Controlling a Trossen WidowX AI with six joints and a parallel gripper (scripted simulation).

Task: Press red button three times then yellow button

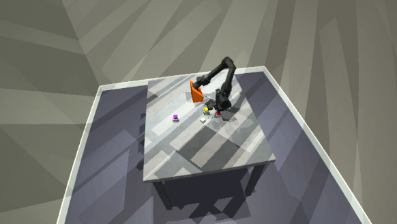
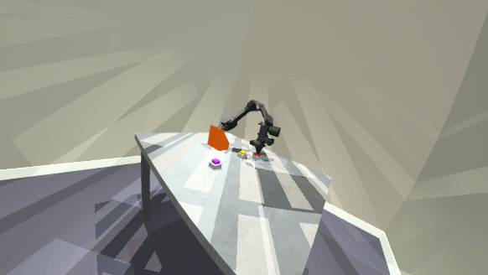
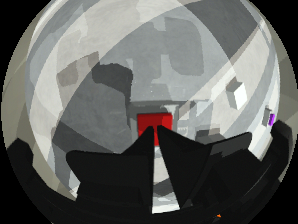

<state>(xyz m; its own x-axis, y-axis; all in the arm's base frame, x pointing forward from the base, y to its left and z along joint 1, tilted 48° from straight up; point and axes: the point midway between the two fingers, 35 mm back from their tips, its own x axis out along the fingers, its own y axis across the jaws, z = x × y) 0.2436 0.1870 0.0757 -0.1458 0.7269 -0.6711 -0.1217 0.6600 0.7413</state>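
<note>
Now: the red button 10 mm below my gripper tip. Round my gripper tip: yellow button 100 mm to the right, 50 mm behind; then white block 130 mm to the right, 50 mm ahead, 20 mm below; then purple button 350 mm to the right, 20 mm ahead.
</note>
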